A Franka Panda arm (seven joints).
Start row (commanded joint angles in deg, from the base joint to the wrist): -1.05 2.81 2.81 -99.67 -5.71 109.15 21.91
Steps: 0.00 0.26 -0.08 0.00 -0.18 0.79 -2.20; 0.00 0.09 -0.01 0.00 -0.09 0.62 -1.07; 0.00 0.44 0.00 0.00 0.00 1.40 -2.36; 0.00 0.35 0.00 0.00 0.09 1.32 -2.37; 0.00 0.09 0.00 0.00 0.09 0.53 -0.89; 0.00 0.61 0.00 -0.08 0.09 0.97 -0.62; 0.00 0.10 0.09 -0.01 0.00 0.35 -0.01; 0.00 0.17 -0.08 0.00 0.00 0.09 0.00; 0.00 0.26 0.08 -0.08 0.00 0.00 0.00; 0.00 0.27 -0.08 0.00 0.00 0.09 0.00; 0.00 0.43 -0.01 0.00 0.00 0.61 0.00; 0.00 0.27 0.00 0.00 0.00 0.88 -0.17
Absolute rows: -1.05 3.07 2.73 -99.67 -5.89 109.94 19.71; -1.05 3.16 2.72 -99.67 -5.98 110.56 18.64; -1.05 3.60 2.72 -99.67 -5.98 111.96 16.28; -1.05 3.95 2.72 -99.67 -5.89 113.28 13.91; -1.05 4.04 2.72 -99.67 -5.80 113.81 13.02; -1.05 4.65 2.72 -99.75 -5.71 114.78 12.40; -1.05 4.75 2.81 -99.76 -5.71 115.13 12.39; -1.05 4.92 2.73 -99.76 -5.71 115.22 12.39; -1.05 5.18 2.81 -99.84 -5.71 115.22 12.39; -1.05 5.45 2.73 -99.84 -5.71 115.31 12.39; -1.05 5.88 2.72 -99.84 -5.71 115.92 12.39; -1.05 6.15 2.72 -99.84 -5.71 116.80 12.22
